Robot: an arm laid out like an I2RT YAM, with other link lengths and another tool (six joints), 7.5 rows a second.
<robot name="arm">
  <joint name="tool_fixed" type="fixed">
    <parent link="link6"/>
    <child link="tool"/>
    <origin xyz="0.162 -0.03 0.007" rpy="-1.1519 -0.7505 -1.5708"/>
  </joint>
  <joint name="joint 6" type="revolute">
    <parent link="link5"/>
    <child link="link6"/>
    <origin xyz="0.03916 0 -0.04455" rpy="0 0 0"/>
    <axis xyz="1 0 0"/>
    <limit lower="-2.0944" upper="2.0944"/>
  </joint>
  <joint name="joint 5" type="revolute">
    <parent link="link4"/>
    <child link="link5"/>
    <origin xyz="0.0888 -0.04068 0.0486" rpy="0 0 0"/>
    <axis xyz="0 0 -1"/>
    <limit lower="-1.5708" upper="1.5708"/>
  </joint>
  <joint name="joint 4" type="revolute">
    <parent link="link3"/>
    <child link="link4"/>
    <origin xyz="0.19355 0.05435 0.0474" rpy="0 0 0"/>
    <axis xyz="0 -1 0"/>
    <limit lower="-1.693" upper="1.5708"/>
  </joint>
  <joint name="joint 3" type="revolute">
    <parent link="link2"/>
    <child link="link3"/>
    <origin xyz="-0.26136 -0.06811 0" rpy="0 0 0"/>
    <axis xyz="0 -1 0"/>
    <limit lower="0" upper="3.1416"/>
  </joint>
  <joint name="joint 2" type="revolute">
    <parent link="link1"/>
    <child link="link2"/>
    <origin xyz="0.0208 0.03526 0.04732" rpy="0 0 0"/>
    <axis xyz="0 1 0"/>
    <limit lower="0" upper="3.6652"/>
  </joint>
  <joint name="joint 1" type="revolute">
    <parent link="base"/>
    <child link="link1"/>
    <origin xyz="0 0 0.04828" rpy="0 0 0"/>
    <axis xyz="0 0 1"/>
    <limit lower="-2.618" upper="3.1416"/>
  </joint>
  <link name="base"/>
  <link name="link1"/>
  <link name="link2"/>
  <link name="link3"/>
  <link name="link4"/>
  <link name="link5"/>
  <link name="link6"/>
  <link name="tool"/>
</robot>
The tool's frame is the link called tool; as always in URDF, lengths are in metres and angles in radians.
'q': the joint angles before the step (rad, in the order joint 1, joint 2, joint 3, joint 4, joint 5, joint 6). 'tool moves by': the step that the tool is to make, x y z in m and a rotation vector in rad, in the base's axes. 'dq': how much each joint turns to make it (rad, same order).
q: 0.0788 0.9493 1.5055 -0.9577 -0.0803 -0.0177
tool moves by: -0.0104 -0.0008 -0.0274 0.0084 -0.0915 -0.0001
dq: -0.0005 -0.1884 -0.3270 0.2306 -0.0007 0.0010
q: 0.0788 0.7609 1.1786 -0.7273 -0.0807 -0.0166
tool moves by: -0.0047 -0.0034 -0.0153 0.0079 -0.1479 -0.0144
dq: -0.0001 -0.1729 -0.3086 0.2838 0.0148 -0.0003
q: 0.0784 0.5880 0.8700 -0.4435 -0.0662 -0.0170
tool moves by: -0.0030 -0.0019 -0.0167 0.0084 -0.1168 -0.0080
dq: -0.0005 -0.1246 -0.2513 0.2439 0.0075 0.0000
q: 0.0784 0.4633 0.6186 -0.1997 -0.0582 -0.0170
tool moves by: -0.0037 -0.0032 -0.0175 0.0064 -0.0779 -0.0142
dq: -0.0004 -0.0904 -0.1900 0.1778 0.0138 0.0004
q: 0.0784 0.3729 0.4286 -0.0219 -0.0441 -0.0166
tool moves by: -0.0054 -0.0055 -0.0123 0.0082 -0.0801 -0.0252
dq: 0.0008 -0.0789 -0.1621 0.1637 0.0261 -0.0001
